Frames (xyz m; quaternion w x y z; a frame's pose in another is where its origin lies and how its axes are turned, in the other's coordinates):
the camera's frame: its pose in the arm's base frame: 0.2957 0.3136 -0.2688 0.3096 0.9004 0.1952 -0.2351
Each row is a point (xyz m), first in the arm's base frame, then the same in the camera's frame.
Working: the arm's base frame: its pose in the camera's frame: -0.4514 0.2078 0.1055 0.3096 -0.9004 -0.1952 0.2351

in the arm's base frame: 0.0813 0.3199 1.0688
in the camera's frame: -0.9011 0.5118 -0.8725
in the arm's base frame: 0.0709 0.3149 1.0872
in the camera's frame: -0.9206 0.5189 -0.8790
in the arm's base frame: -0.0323 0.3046 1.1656
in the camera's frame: -1.0493 0.5116 -0.8958
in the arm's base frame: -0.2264 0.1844 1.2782
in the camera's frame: -1.2932 0.5556 -0.8376
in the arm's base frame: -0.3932 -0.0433 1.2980
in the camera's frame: -1.4865 0.6486 -0.6531
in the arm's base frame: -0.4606 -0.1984 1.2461
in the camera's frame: -1.5450 0.7044 -0.4957
